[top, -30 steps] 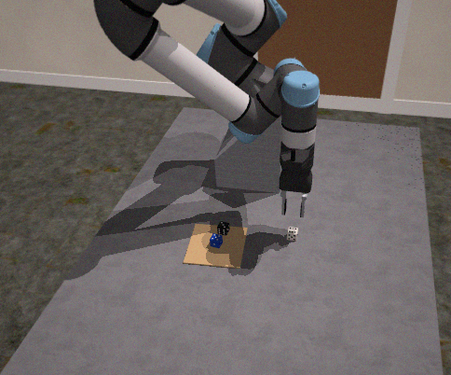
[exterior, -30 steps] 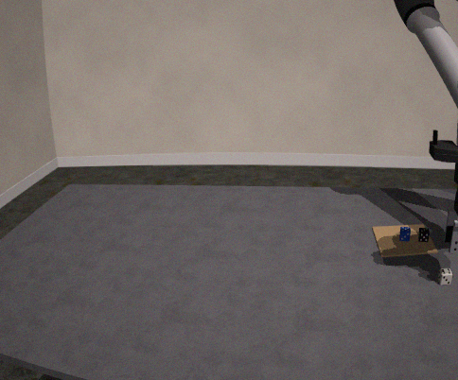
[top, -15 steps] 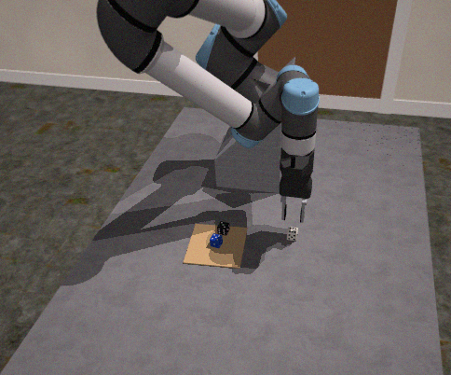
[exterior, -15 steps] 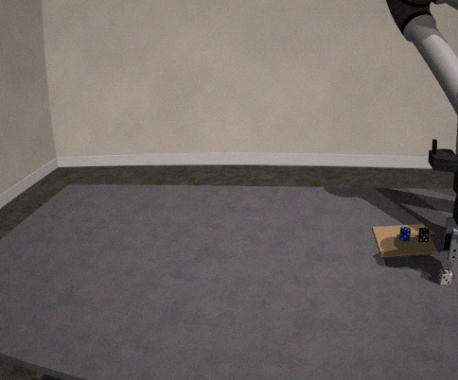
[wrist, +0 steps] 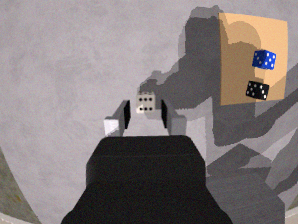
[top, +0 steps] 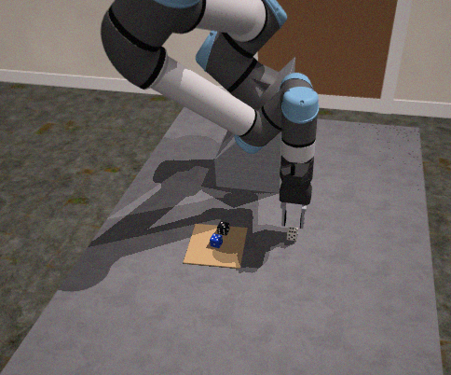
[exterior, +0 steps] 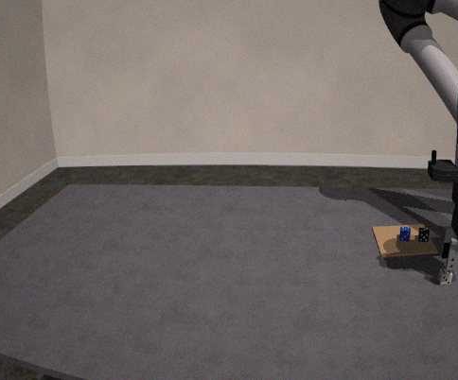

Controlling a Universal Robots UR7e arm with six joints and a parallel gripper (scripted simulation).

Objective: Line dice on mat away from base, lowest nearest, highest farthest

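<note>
Now: hand 5 cm above the white die. Round my hand: tan mat (8 cm ahead, 18 cm to the right, 6 cm below); then black die (4 cm ahead, 17 cm to the right, 4 cm below); then blue die (8 cm ahead, 18 cm to the right, 4 cm below).
</note>
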